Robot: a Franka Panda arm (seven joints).
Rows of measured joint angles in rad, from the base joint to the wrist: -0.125, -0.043, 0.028, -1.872, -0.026, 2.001, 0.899; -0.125, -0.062, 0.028, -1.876, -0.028, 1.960, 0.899; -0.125, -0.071, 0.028, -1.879, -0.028, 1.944, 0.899; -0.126, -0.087, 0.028, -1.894, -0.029, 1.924, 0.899; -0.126, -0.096, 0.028, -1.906, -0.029, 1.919, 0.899; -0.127, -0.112, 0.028, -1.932, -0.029, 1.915, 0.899; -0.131, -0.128, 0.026, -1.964, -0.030, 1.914, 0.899; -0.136, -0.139, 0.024, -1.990, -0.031, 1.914, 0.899; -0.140, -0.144, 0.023, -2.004, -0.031, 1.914, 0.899; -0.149, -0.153, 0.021, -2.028, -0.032, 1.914, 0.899
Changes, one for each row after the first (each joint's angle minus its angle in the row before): 0.000, -0.019, 0.000, -0.004, -0.002, -0.041, 0.000; 0.000, -0.009, 0.000, -0.003, 0.000, -0.016, 0.000; -0.001, -0.016, 0.000, -0.015, -0.001, -0.020, 0.000; 0.000, -0.009, 0.000, -0.012, 0.000, -0.005, 0.000; -0.001, -0.016, 0.000, -0.026, 0.000, -0.004, 0.000; -0.004, -0.016, -0.002, -0.032, -0.001, -0.001, 0.000; -0.005, -0.011, -0.002, -0.026, -0.001, 0.000, 0.000; -0.004, -0.005, -0.001, -0.014, 0.000, 0.000, 0.000; -0.009, -0.009, -0.002, -0.024, -0.001, 0.000, 0.000
